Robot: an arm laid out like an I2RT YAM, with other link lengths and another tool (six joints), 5 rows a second.
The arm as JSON. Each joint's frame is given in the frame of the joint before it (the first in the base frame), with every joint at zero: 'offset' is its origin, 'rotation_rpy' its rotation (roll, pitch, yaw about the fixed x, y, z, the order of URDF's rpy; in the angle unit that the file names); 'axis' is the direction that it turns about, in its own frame. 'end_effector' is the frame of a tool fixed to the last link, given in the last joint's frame.
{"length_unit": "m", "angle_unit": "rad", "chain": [
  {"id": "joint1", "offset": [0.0, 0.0, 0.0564], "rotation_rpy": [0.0, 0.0, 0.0], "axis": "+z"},
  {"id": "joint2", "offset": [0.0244, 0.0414, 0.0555], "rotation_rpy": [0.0, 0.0, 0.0], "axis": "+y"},
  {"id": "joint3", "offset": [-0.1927, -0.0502, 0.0], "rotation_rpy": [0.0, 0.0, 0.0], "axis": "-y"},
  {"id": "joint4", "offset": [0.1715, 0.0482, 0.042], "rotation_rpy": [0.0, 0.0, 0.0], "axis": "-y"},
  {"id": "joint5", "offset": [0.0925, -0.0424, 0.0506], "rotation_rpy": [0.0, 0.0, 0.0], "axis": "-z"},
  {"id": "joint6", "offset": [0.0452, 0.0, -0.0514], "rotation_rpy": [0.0, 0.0, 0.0], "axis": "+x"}
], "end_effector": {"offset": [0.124, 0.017, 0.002], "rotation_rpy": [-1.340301, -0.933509, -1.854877]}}
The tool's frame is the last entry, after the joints.
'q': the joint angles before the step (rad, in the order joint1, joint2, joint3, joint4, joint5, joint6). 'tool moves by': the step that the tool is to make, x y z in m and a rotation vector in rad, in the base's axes. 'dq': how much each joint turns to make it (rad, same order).
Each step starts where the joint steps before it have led.
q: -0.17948 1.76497 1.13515 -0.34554 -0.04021 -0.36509
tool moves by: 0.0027 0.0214 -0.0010 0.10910 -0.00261 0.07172
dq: -0.00004 0.02902 0.02182 -0.00974 -0.12951 -0.00004
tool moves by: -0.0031 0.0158 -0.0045 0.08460 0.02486 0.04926
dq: -0.00010 0.03303 0.02097 -0.02756 -0.09298 -0.00009
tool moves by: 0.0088 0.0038 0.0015 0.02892 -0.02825 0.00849
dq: 0.00019 0.02392 0.00908 0.04048 -0.03288 0.01091
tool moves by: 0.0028 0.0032 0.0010 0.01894 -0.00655 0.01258
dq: -0.00006 0.01291 0.01279 0.00317 -0.02349 -0.00005
